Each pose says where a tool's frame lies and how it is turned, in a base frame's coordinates. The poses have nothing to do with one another.
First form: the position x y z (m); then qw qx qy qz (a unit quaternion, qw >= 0).
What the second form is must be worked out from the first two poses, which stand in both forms.
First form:
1: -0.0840 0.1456 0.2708 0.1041 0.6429 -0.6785 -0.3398
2: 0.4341 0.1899 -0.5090 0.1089 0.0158 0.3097 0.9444
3: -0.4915 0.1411 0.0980 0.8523 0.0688 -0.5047 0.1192
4: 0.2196 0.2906 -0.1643 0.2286 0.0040 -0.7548 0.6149
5: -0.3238 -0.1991 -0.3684 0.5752 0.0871 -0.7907 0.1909
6: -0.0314 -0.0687 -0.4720 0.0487 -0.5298 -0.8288 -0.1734
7: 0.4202 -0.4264 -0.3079 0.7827 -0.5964 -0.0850 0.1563
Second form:
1: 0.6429 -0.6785 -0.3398 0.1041 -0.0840 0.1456 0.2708
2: 0.0158 0.3097 0.9444 0.1089 0.4341 0.1899 -0.5090
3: 0.0688 -0.5047 0.1192 0.8523 -0.4915 0.1411 0.0980
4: 0.0040 -0.7548 0.6149 0.2286 0.2196 0.2906 -0.1643
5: 0.0871 -0.7907 0.1909 0.5752 -0.3238 -0.1991 -0.3684
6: -0.5298 -0.8288 -0.1734 0.0487 -0.0314 -0.0687 -0.4720
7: -0.5964 -0.0850 0.1563 0.7827 0.4202 -0.4264 -0.3079
